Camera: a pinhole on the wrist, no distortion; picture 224 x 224 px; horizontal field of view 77.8 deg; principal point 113.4 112.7 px. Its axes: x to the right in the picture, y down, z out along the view. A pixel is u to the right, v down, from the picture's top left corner.
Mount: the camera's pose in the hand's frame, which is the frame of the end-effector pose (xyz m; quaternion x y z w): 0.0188 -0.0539 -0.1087 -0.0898 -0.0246 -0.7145 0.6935
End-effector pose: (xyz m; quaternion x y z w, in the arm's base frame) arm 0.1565 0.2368 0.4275 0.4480 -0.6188 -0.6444 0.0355
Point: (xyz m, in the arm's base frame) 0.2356 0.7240 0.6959
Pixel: outside the picture
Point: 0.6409 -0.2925 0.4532
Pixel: behind the camera
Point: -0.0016 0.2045 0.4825
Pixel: 6.8 141.5
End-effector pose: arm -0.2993 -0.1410 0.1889 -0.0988 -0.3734 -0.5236 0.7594
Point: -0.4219 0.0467 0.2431
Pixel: 118.9 33.6
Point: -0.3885 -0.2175 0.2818
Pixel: 161.7 167.7
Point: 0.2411 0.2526 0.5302
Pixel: outside the picture
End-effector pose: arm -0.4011 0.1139 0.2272 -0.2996 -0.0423 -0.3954 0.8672
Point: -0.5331 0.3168 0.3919
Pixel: 147.4 13.2
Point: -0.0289 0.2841 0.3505
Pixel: 21.1 150.1
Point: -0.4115 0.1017 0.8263
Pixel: 198.3 143.7
